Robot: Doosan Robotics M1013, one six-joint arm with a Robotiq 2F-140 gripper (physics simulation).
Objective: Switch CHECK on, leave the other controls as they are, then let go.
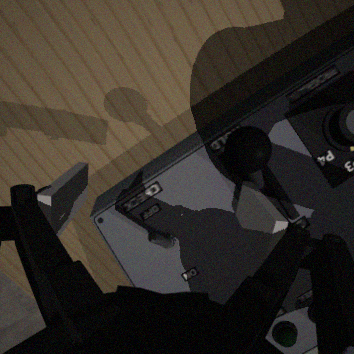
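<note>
The CHECK switch is a short grey lever on the dark control panel, near its corner. It lies between the OFF label and the ON label. It looks tipped away from OFF, toward ON, though the dim light and shadow make its tilt hard to read. My gripper is open, with one fingertip beyond the panel's edge at the left and the other over the panel at the right. The switch shows between them, and neither fingertip appears to touch it.
A black ball-topped lever stands near the HOLD label, close to my right fingertip. A round knob with P4 and P3 marks is at the right edge. A dark green button is at the lower right. Wooden table lies beyond the panel.
</note>
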